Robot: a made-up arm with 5 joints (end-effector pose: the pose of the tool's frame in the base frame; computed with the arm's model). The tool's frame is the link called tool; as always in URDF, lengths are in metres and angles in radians.
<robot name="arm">
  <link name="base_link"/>
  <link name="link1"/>
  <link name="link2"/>
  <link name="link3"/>
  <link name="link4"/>
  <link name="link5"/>
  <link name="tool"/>
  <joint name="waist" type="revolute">
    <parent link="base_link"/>
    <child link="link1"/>
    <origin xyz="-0.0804 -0.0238 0.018" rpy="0 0 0"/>
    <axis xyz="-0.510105 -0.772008 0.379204"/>
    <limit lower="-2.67" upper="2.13"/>
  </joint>
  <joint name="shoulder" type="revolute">
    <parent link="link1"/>
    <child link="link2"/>
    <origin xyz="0.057 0.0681 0.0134" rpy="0 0 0"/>
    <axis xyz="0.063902 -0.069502 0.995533"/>
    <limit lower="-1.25" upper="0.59"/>
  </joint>
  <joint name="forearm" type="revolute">
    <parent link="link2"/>
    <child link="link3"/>
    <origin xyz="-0.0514 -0.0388 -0.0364" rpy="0 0 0"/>
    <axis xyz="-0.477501 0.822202 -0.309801"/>
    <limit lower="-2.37" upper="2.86"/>
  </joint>
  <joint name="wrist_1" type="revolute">
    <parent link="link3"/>
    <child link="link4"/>
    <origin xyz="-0.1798 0.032 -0.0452" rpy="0 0 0"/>
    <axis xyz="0 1 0"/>
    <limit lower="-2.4" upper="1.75"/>
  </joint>
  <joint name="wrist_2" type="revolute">
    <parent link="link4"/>
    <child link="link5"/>
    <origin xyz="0.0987 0.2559 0.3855" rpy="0 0 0"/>
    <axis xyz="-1 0 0"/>
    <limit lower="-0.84" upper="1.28"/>
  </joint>
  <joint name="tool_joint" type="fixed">
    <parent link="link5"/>
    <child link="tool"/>
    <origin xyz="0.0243 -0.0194 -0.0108" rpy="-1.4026 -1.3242 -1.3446"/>
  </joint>
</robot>
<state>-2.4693 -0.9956 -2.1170 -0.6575 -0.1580</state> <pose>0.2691 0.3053 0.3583 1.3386 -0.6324 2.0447</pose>
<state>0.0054 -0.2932 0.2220 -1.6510 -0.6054</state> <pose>-0.4867 0.4819 0.1100 -0.1664 -0.5870 -2.5477</pose>
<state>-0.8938 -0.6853 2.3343 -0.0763 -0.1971</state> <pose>-0.0940 0.2034 -0.3774 1.8526 -0.8790 -1.7919</pose>
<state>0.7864 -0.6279 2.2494 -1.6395 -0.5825</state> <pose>0.2082 0.5711 -0.0683 1.9611 0.4202 2.0299</pose>
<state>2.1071 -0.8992 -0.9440 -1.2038 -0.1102</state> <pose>0.2592 -0.0756 -0.5556 2.3312 -1.0025 -0.8517</pose>
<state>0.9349 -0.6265 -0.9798 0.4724 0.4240</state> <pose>-0.3743 0.2509 0.0053 -0.7482 -1.0775 -2.8038</pose>
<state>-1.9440 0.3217 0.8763 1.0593 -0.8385</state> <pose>0.0327 0.3300 -0.0654 -1.4522 1.6554 2.1161</pose>
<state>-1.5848 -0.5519 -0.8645 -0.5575 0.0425</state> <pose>0.1731 0.0988 0.4933 1.7919 -1.1379 1.8921</pose>
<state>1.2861 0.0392 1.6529 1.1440 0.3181</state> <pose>0.2455 -0.0882 -0.1440 2.1343 -0.5156 0.3631</pose>
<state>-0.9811 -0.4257 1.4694 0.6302 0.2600</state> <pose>-0.0345 0.1713 -0.3008 -2.2500 0.9145 1.9562</pose>
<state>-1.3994 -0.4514 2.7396 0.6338 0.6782</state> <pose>-0.3375 0.2535 0.0788 -0.0050 -0.0601 2.8328</pose>
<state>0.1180 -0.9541 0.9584 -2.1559 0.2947</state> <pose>-0.0442 0.6995 0.0582 0.7222 0.8640 1.8309</pose>
